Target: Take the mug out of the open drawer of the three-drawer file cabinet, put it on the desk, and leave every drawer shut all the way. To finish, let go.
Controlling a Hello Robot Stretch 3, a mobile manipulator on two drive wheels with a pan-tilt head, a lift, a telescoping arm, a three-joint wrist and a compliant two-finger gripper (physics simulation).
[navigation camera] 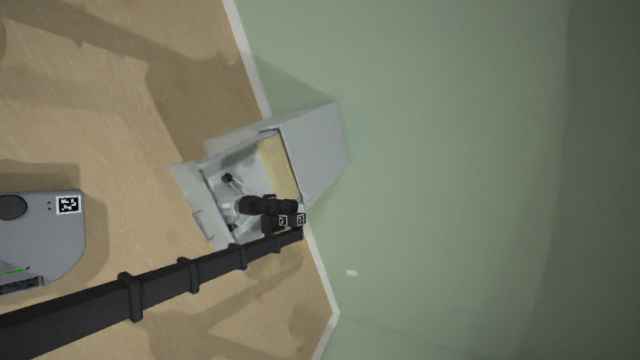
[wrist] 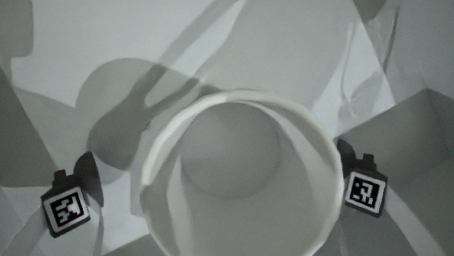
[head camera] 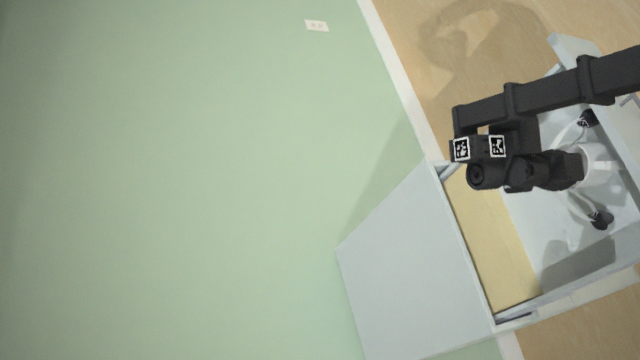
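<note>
The white mug [head camera: 594,151] [navigation camera: 231,208] [wrist: 240,220] stands upright in the open drawer [head camera: 531,225] [navigation camera: 186,186] [wrist: 285,40] of the light grey file cabinet [head camera: 415,260] [navigation camera: 317,150]. Its handle points to the drawer front in the head view. My gripper [head camera: 594,169] [navigation camera: 229,202] [wrist: 217,164] is open and reaches down into the drawer, with one fingertip on each side of the mug. In the wrist view the right fingertip is at the mug's rim, and a gap shows between the left fingertip and the mug. The wrist hides part of the mug in the head view. The desk does not show.
The drawer walls stand close around the fingers. The green wall [head camera: 200,150] [navigation camera: 450,150] is behind the cabinet. A tan panel [head camera: 492,250] [navigation camera: 280,167] shows at the drawer's rear. My arm [head camera: 545,92] [navigation camera: 160,282] passes over the drawer's side. My base [navigation camera: 45,235] is in front of the cabinet.
</note>
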